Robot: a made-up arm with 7 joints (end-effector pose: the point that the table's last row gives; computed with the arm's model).
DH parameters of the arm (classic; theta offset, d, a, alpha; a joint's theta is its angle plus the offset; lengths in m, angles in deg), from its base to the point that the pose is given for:
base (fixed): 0 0.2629 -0.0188 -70
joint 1: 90 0.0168 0.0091 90
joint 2: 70 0.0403 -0.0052 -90
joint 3: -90 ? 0.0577 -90
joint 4: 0 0.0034 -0.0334 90
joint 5: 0 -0.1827 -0.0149 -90
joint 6: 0 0.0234 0.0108 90
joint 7: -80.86 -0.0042 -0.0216 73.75
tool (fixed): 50.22 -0.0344 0 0
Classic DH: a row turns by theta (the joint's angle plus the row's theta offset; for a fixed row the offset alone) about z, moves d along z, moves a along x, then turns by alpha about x.
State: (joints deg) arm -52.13 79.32 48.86 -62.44 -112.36 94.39 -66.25
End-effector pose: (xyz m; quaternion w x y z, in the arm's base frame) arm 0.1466 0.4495 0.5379 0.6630 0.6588 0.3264 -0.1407
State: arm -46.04 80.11 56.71 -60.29 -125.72 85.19 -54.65
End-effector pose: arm 0.1352 0.4645 0.5238 0.5833 0.6522 0.4590 -0.1540
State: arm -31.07 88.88 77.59 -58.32 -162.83 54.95 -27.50
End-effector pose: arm 0.0713 0.4865 0.5293 0.3853 0.5321 0.6898 -0.3042
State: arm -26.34 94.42 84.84 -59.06 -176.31 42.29 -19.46
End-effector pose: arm 0.0366 0.4801 0.5504 0.3623 0.4660 0.7199 -0.3651
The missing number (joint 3, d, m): -0.3406
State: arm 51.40 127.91 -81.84 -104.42 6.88 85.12 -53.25
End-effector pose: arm -0.1044 0.4728 0.2278 0.3483 -0.5331 0.4837 -0.6005
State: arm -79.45 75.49 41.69 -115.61 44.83 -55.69 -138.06
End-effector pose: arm 0.0694 0.2391 0.5706 0.4437 -0.7731 -0.3613 -0.2738
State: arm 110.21 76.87 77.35 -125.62 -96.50 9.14 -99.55
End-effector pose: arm -0.0126 0.3792 0.2802 0.4230 0.3151 -0.7088 0.4684
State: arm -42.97 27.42 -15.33 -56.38 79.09 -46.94 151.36
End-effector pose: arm 0.5043 0.0802 0.0603 0.1441 -0.5173 0.0365 0.8428
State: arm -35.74 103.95 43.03 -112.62 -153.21 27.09 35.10
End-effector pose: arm 0.1361 0.1995 0.5706 0.4953 -0.5851 -0.5741 0.2875
